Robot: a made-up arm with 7 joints.
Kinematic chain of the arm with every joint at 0, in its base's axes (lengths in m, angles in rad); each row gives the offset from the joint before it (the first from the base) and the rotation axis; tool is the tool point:
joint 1: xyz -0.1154 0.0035 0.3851 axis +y
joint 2: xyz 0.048 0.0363 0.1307 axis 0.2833 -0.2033 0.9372
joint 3: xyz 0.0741 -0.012 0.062 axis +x
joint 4: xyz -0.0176 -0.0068 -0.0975 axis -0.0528 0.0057 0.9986
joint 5: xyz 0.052 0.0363 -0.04 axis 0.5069 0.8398 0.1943
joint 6: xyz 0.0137 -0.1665 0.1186 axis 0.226 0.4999 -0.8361
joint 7: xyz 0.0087 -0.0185 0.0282 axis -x
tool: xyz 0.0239 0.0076 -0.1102
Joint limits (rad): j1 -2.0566..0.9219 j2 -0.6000..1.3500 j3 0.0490..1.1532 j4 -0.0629..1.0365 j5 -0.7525..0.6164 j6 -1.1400..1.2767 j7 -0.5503..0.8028
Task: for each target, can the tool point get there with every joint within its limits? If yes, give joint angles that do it. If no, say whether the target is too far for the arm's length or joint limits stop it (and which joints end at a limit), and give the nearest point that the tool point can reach.
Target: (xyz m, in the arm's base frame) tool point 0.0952 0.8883 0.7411
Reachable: no: too far | nearest point 0.0277 0.3762 0.6270 | short by 0.529 m
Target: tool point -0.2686 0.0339 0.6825
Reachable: yes | joints -1.5044 0.1007 0.2796 0.7490 -0.2569 -0.8699 0.3356
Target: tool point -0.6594 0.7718 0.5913
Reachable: no: too far | nearest point -0.4186 0.3594 0.5000 | short by 0.486 m
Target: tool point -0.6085 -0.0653 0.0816
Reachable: no: joint limits stop it (at a limit: joint 1, joint 2, joint 3, joint 4, joint 5, joint 7) | nearest point -0.4022 -0.0961 0.3145 | short by 0.313 m
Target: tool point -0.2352 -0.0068 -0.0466
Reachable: no: joint limits stop it (at a limit: joint 1, joint 4, joint 5, joint 7) | nearest point -0.0698 -0.0100 0.1379 | short by 0.248 m
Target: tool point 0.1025 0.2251 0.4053
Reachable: yes | joints 0.4638 0.8497 0.8514 0.3727 0.1861 -0.3884 -0.0844
